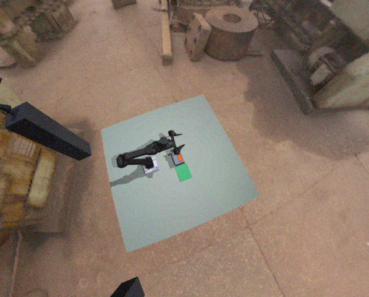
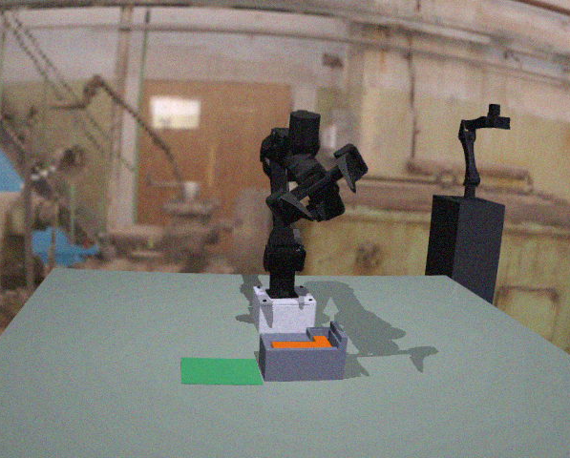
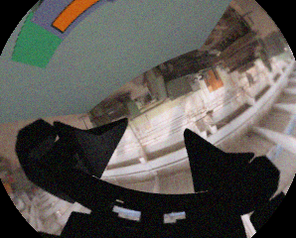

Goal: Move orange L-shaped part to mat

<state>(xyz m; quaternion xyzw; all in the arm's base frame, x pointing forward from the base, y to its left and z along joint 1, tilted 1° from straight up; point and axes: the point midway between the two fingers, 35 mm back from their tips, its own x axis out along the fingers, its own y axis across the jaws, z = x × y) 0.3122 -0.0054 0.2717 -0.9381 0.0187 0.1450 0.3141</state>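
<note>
Now: gripper tip 8 cm past the orange l-shaped part and 29 cm above it. Round my gripper tip: green mat: 9 cm behind, 17 cm to the right, 35 cm below.
</note>
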